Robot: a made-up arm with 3 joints. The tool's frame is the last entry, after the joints. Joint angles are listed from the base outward. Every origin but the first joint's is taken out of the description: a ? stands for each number. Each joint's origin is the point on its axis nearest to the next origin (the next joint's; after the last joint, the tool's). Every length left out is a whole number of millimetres.
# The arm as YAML. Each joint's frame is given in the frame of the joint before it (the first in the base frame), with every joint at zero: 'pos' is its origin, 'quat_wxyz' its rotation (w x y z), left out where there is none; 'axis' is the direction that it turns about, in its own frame. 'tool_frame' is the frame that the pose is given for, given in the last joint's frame.
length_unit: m
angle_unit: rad
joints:
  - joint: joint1
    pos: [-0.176, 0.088, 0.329]
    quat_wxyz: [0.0, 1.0, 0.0, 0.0]
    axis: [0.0, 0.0, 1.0]
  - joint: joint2
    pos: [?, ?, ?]
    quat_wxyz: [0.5, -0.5, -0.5, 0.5]
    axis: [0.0, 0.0, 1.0]
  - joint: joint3
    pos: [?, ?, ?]
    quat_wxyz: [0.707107, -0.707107, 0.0, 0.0]
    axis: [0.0, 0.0, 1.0]
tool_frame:
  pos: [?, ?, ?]
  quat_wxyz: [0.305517, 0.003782, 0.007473, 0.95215]
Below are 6 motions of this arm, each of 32 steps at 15 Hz.
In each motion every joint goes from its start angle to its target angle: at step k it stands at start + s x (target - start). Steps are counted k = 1, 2, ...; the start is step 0. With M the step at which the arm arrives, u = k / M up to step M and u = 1 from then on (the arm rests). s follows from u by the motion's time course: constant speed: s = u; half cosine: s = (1 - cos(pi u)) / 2; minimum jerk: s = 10 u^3 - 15 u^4 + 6 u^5.
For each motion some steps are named. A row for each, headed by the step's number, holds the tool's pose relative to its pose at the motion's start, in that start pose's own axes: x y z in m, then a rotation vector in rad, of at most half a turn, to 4 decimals.
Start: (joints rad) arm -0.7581 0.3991 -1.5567
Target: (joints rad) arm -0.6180 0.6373 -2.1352
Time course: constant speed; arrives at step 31
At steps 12, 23, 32:
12: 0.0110 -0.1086 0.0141 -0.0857 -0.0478 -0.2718
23: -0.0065 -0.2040 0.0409 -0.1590 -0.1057 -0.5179
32: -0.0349 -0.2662 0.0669 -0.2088 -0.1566 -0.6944

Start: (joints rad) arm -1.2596 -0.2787 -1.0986
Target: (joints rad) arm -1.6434 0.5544 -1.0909
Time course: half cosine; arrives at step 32
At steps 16, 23, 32:
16: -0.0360 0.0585 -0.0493 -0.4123 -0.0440 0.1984
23: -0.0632 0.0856 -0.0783 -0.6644 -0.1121 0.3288
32: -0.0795 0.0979 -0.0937 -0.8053 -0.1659 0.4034

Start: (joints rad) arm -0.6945 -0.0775 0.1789
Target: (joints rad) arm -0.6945 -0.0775 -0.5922
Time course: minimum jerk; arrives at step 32
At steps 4, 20, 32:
4: 0.0011 -0.0051 0.0001 0.0000 -0.0002 -0.0124
20: -0.0137 -0.2314 0.0039 -0.0015 -0.0092 -0.5588
32: -0.0520 -0.3118 0.0053 -0.0020 -0.0128 -0.7710

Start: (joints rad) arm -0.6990 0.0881 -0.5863
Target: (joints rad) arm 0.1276 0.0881 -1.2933
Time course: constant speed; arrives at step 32
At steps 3, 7, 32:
3: 0.0155 -0.0583 -0.0013 0.0018 0.0041 -0.1436
7: 0.0229 -0.1377 -0.0034 0.0036 0.0098 -0.3350
32: -0.2337 -0.5104 -0.0154 -0.0033 0.0528 -1.5311

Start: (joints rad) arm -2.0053 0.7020 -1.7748
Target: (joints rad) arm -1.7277 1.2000 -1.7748
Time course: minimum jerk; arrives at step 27
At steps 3, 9, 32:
3: 0.0003 -0.0007 0.0005 -0.0054 -0.0029 -0.0024
9: 0.0040 -0.0122 0.0099 -0.1003 -0.0504 -0.0414
32: 0.0110 -0.0377 0.0433 -0.5039 -0.2112 -0.1581

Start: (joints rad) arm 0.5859 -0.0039 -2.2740
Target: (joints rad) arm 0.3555 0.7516 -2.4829
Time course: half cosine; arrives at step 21
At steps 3, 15, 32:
3: -0.0002 -0.0002 0.0126 -0.0088 -0.0363 0.0017
15: -0.0634 0.0002 0.2073 -0.0425 -0.6114 0.0274
32: -0.0962 -0.0030 0.2499 -0.0211 -0.7547 0.0333

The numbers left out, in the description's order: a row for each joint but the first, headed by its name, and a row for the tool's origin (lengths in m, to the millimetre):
joint2: -0.049 -0.032 0.0
joint3: -0.04 0.006 0.0
tool: -0.387 0.164 0.0

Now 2 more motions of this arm.
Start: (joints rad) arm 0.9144 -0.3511 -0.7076
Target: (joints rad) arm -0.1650 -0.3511 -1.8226
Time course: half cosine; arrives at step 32
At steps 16, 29, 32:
16: -0.0379 -0.0465 -0.0630 -0.0068 0.1827 -0.0522
29: -0.0682 -0.1070 -0.1139 -0.1043 0.3311 -0.0931
32: -0.0692 -0.1100 -0.1157 -0.1105 0.3364 -0.0946

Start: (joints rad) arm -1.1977 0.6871 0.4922
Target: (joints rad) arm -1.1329 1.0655 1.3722
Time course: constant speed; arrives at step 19
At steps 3, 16, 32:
3: -0.0156 0.0519 -0.0267 0.0035 0.0622 0.1302
16: -0.1677 0.2395 -0.0927 0.1204 0.3172 0.6928
32: -0.2161 0.2698 -0.0907 0.1705 0.3686 0.8209

